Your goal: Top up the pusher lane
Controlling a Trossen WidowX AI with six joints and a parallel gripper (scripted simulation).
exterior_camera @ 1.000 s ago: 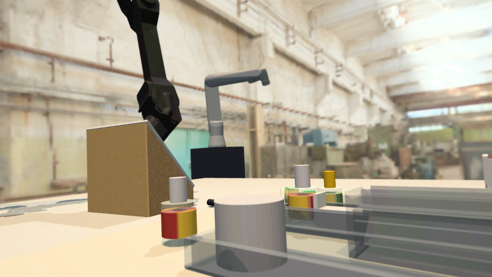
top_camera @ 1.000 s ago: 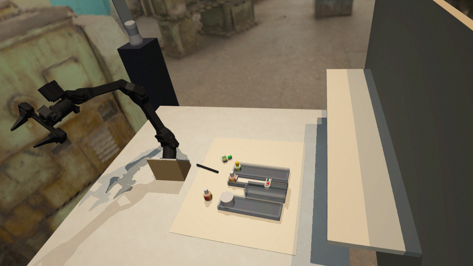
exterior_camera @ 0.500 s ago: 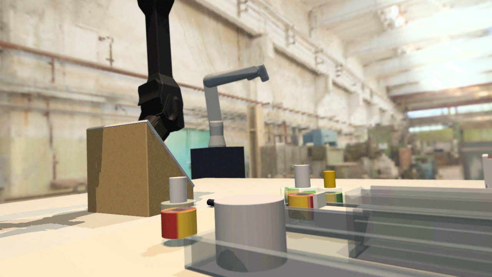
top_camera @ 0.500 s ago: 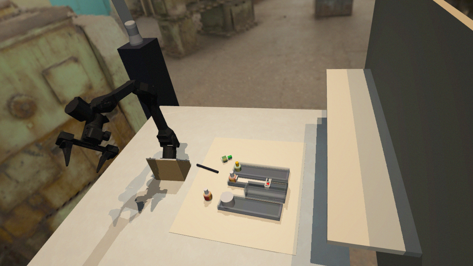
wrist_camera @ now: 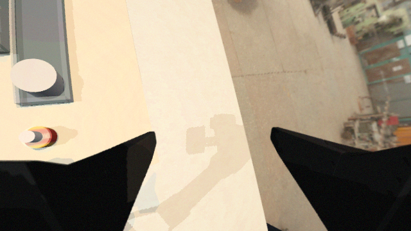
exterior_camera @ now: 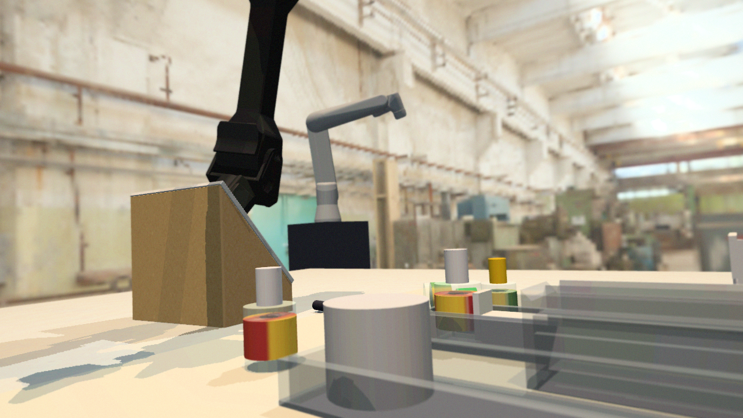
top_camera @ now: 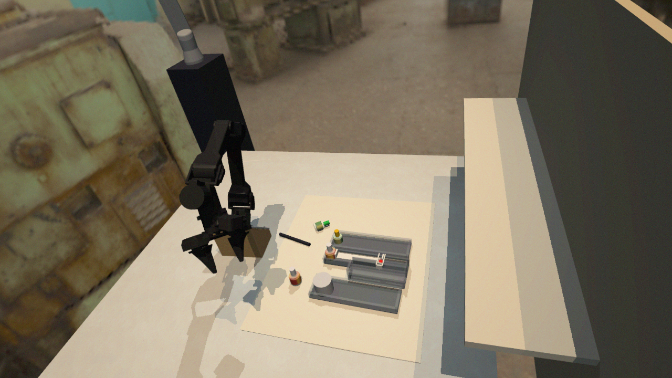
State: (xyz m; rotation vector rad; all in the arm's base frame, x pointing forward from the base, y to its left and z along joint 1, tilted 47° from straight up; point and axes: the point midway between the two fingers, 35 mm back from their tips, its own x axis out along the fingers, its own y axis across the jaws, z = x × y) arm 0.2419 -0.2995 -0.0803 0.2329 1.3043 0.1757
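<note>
Right now my gripper tip is 13 cm short of the wide grey cylinder, 19 cm to the right of it and 26 cm above it. Also, from my gripper tip: dark rod 6 cm behind, 36 cm to the left, 29 cm below; pusher plate 22 cm ahead, 29 cm to the left, 24 cm below; sprung lane 26 cm ahead, 30 cm to the left, 27 cm below.
</note>
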